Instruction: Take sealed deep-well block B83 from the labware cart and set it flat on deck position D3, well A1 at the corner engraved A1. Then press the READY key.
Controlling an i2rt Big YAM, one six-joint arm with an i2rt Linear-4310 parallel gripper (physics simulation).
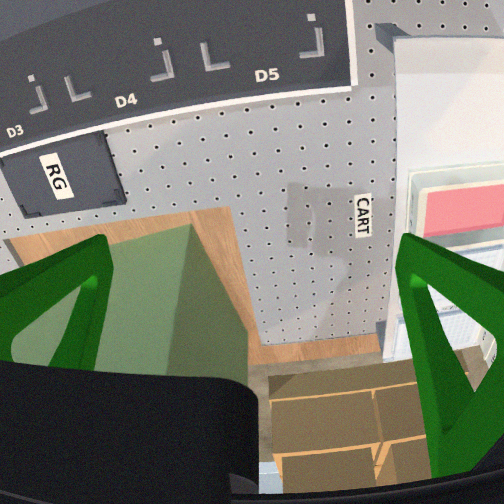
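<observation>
My gripper [252, 280] is open and empty, its two green fingers spread wide above the perforated grey bench. The white labware cart [450, 150] stands at the right, marked by a CART label [363, 215]. On it a clear block with a pink seal [462, 210] shows beside my right finger; its name tag is not visible. A second pale block [450, 320] lies partly behind that finger. The dark deck [175, 65] runs along the top, with positions D3 [15, 131], D4 [125, 100] and D5 [266, 75] and raised corner marks. No READY key is visible.
A dark pad labelled RG [60, 176] lies below the deck at the left. A green box [165, 300] sits on a wooden board [225, 260] under my left finger. A wooden compartment rack [345, 425] is at the bottom.
</observation>
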